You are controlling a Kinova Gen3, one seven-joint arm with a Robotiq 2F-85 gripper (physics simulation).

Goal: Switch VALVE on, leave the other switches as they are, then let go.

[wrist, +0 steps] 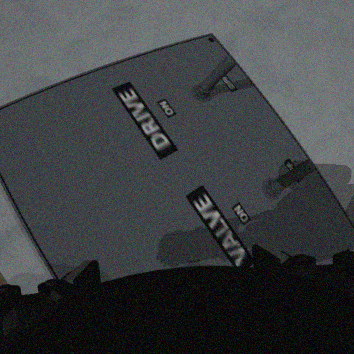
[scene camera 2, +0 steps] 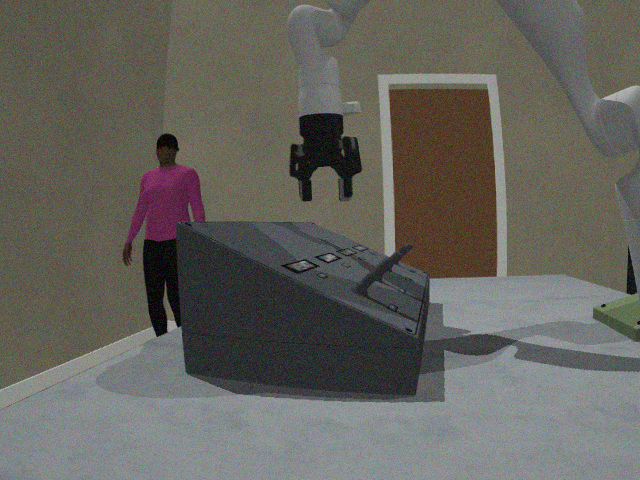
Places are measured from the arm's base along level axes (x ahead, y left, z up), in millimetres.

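Where they show: gripper, between the fingertips: [scene camera 2: 325, 201].
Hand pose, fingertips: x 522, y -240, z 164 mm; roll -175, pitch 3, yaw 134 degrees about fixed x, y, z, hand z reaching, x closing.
After its pixels a point has its place.
The dark grey console [scene camera 2: 299, 330] {x 564, y 79, z 21 mm} [wrist: 90, 175] {x 518, y -332, z 105 mm} has a sloping top. In the wrist view the VALVE label [wrist: 218, 225] {x 486, y -226, z 78 mm} lies above my fingers, with a small ON plate [wrist: 241, 213] {x 465, y -215, z 67 mm} beside it. The VALVE lever [wrist: 295, 175] {x 409, y -197, z 76 mm} leans away from that ON plate, toward the console's lower edge, over another small plate. The DRIVE lever [wrist: 217, 79] {x 376, y -308, z 70 mm} leans the same way, beyond the DRIVE label [wrist: 145, 120] {x 452, y -334, z 78 mm}. My gripper [scene camera 2: 325, 193] {x 522, y -240, z 164 mm} [wrist: 176, 270] {x 522, y -240, z 164 mm} is open and empty, above the console's sloping top and apart from the levers.
In the scene view a lever [scene camera 2: 385, 269] {x 472, y 40, z 74 mm} sticks up from the slope; its label is unreadable there. A green block [scene camera 2: 620, 316] {x 82, y -22, z -22 mm} is at the right edge of the pale table [scene camera 2: 310, 439] {x 556, y 186, z -43 mm}. A person in pink [scene camera 2: 168, 201] stands behind the console at the left.
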